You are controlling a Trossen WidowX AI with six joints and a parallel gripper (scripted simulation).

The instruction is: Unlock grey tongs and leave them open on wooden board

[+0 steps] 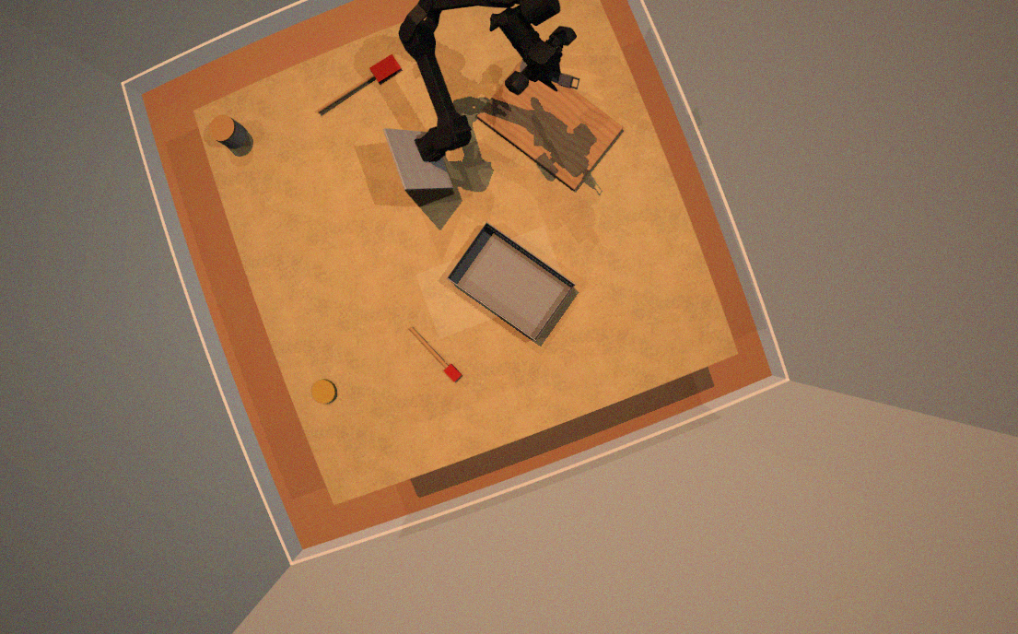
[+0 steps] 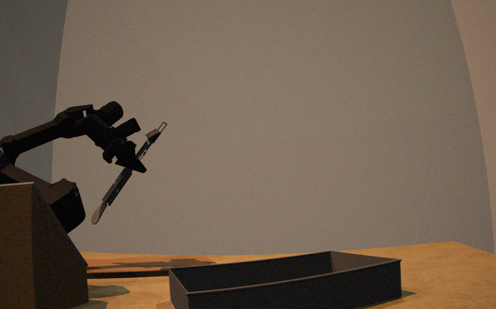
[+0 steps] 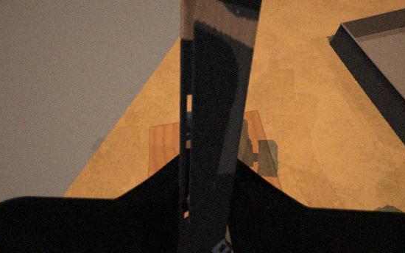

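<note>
The wooden board lies 20 mm behind my gripper tip, 10 mm to the left of it and 250 mm below it. Also, from my gripper tip: roasting tin 370 mm ahead, 280 mm to the right, 230 mm below; then orange disc 450 mm ahead, 910 mm to the right, 240 mm below.
</note>
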